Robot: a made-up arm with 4 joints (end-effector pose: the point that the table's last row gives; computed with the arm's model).
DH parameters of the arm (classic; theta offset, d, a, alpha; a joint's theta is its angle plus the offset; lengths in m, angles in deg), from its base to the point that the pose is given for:
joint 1: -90 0.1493 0.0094 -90
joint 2: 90 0.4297 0.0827 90
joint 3: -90 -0.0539 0.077 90
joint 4: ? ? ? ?
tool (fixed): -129.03 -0.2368 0 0
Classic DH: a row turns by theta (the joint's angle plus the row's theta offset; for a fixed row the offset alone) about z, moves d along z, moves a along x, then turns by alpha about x.
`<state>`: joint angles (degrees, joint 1 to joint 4).
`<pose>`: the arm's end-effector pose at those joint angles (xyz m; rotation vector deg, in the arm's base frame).
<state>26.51 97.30 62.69 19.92</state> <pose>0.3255 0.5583 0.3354 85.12 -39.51 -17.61</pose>
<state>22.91 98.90 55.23 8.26</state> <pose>0.3389 0.5127 0.3710 91.94 -27.74 -24.02</pose>
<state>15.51 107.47 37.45 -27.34</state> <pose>0.4021 0.3694 0.4550 106.69 13.97 -43.10</pose>
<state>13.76 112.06 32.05 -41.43</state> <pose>0.4327 0.3181 0.4713 109.38 32.70 -49.32</pose>
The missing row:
joint 4: -50.97 0 0.1637 0
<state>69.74 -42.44 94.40 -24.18</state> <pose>0.2116 0.6413 -0.1290 46.39 -90.33 68.47</pose>
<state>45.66 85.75 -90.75 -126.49</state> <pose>0.0190 0.2496 0.1980 -62.09 65.27 4.45</pose>
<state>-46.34 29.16 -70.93 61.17</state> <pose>0.0745 -0.1060 0.2182 71.54 20.76 30.72</pose>
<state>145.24 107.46 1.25 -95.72</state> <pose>-0.5495 0.0759 0.3819 -54.92 95.04 32.64</pose>
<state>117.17 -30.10 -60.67 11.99</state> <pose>-0.1594 0.0566 0.0528 -73.31 16.56 97.52</pose>
